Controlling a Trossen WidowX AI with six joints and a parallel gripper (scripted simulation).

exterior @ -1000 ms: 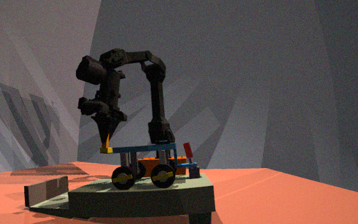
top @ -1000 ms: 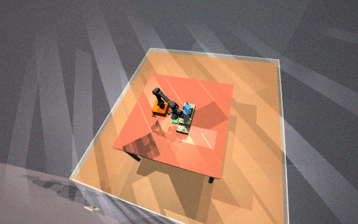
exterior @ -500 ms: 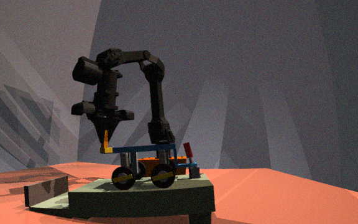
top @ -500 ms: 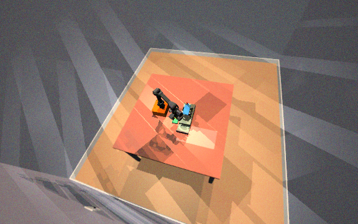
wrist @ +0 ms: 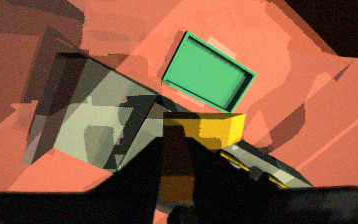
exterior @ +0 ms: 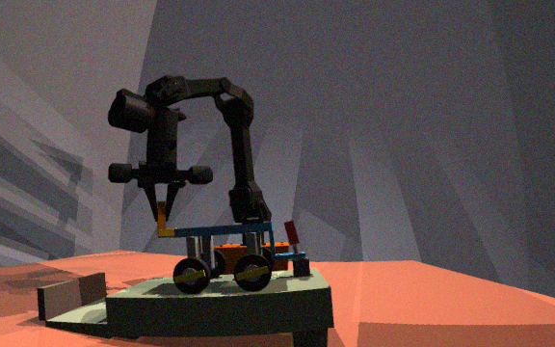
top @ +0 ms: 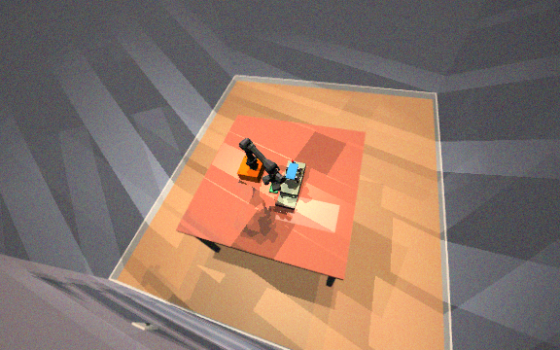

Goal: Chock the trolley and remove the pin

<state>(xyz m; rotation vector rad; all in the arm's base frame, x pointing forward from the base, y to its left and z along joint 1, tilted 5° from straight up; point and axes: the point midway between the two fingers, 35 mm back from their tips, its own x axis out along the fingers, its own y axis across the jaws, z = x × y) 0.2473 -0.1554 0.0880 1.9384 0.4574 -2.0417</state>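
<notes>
My gripper tip is 20 mm to the right of the yellow chock, 10 mm past it and 10 mm above it. Also, from my gripper tip: low grey wall 130 mm below, 110 mm to the right, 80 mm ahead; then green tray 160 mm below, 50 mm to the left, 40 mm behind; then blue trolley 140 mm to the left, 90 mm ahead, 40 mm below.
</notes>
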